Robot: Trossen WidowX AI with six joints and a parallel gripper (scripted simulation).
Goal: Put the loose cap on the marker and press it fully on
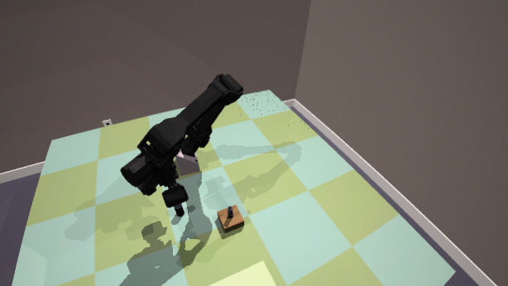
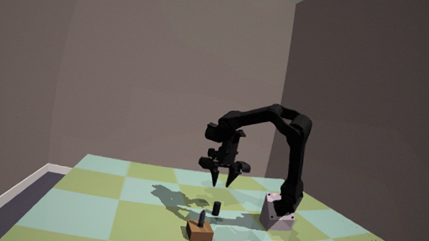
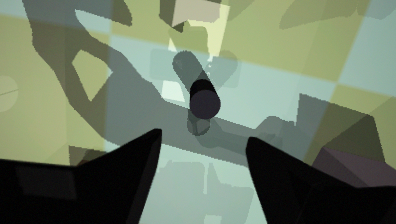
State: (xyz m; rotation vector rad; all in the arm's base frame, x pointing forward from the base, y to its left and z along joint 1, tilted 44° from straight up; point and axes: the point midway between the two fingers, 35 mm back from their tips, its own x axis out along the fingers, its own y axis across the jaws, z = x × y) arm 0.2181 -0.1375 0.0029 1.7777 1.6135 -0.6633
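Now: the marker cap 9 cm below my gripper tip.
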